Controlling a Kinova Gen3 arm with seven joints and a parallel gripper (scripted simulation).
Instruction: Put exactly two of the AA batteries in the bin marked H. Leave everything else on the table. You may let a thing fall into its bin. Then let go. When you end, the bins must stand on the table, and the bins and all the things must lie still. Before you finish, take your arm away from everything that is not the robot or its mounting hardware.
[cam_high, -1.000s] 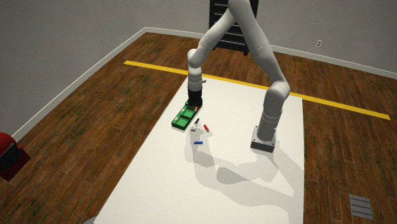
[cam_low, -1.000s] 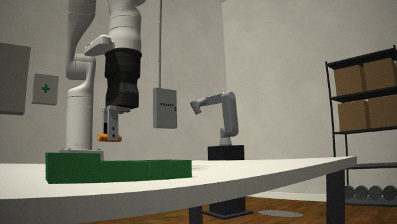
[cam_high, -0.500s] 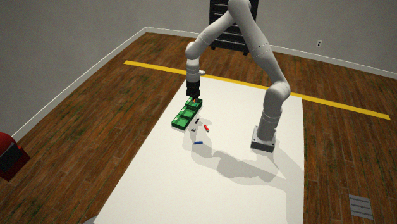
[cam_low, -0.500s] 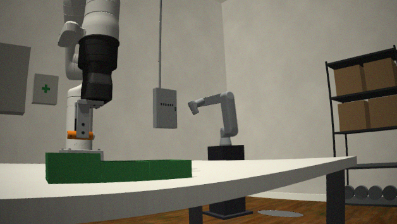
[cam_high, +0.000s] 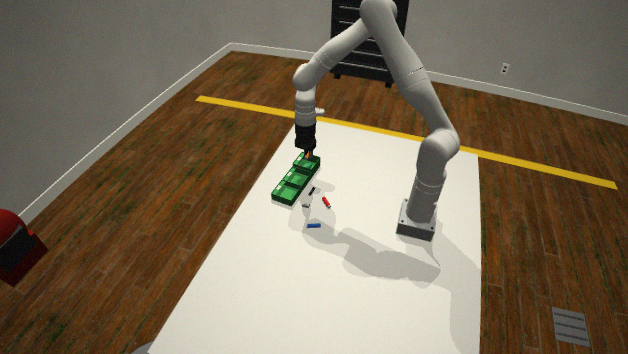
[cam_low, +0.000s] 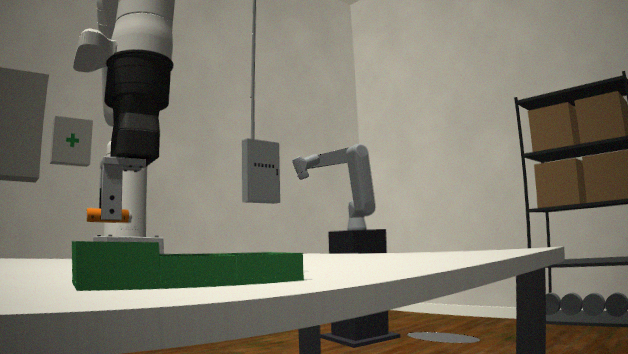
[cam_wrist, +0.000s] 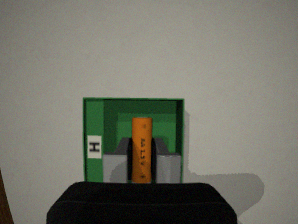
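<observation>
My gripper is now 1 cm to the right of the green battery and 7 cm above it. Also, from my hand: green bin marked H 9 cm to the left, 6 cm below; orange AA battery 1 cm below; black battery 7 cm behind, 11 cm to the left, 8 cm below.
</observation>
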